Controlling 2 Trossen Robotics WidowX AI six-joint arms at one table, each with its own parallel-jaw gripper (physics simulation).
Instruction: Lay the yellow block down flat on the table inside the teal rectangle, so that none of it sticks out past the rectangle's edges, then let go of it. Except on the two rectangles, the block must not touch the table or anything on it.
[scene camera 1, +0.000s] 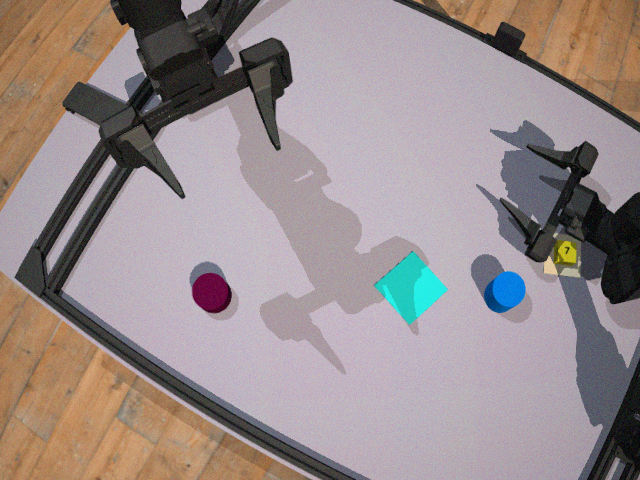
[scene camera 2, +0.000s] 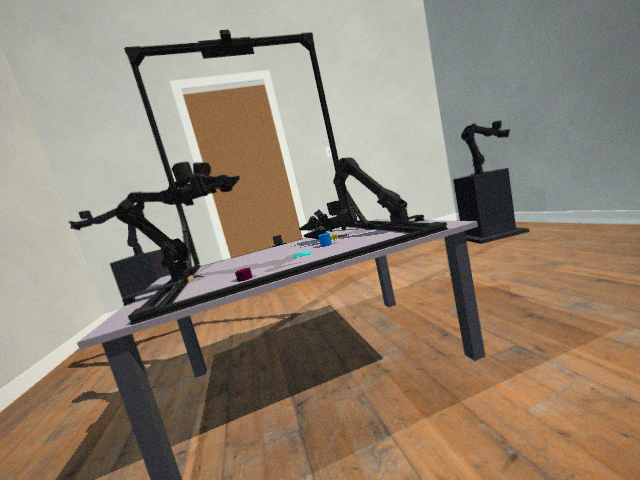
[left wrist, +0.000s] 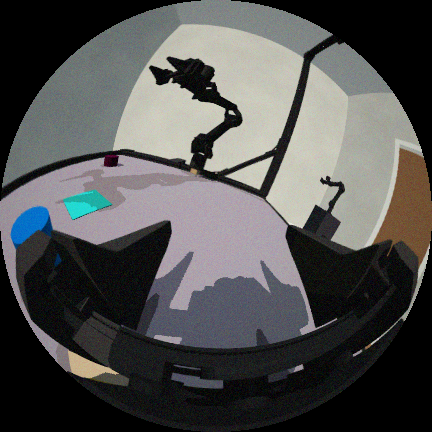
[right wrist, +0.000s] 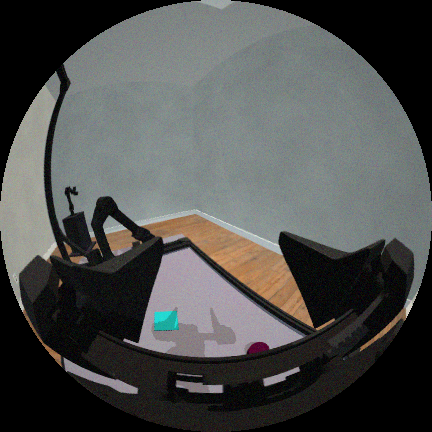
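Pixels of known places: left gripper, between the fingertips: (scene camera 1: 513, 171) (scene camera 2: 301, 232) (left wrist: 230, 228); right gripper, between the fingertips: (scene camera 1: 230, 172) (scene camera 2: 231, 177) (left wrist: 157, 61) (right wrist: 222, 240); left arm's base, origin of its link: (scene camera 1: 636, 442) (scene camera 2: 400, 224); right arm's base, origin of its link: (scene camera 2: 181, 278) (left wrist: 195, 168).
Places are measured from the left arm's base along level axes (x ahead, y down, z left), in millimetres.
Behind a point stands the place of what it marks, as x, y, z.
The yellow block (scene camera 1: 562, 258) @[240, 0, -202] (scene camera 2: 333, 237) @[239, 9, -198], marked 7, sits on the cream rectangle (scene camera 1: 550, 267) @[249, 18, -187] (left wrist: 89, 363) at the right of scene camera 1, beside the left gripper's body. The arm partly hides the cream rectangle. The teal rectangle (scene camera 1: 398, 284) @[449, 18, -60] (scene camera 2: 301, 254) @[434, 18, -60] (left wrist: 86, 204) @[424, 18, -76] (right wrist: 166, 321) @[437, 18, -63] lies on the table with nothing on it. My left gripper (scene camera 1: 514, 173) @[367, -45, -267] (left wrist: 230, 228) @[367, -45, -267] is open and empty, low over the table, its fingers pointing away from the block. My right gripper (scene camera 1: 231, 172) @[618, -323, 0] (right wrist: 222, 240) @[618, -323, 0] is open and empty, high above the table.
A blue cylinder (scene camera 1: 508, 289) @[308, -30, -110] (scene camera 2: 324, 239) @[316, -11, -89] (left wrist: 31, 225) stands between the teal rectangle and the yellow block. A maroon cylinder (scene camera 1: 210, 291) @[667, -11, 72] (scene camera 2: 243, 273) @[667, -5, 98] (left wrist: 111, 160) @[650, 0, 54] (right wrist: 258, 348) @[665, -11, 75] stands at the left in scene camera 1. Black rails run along the table's edges.
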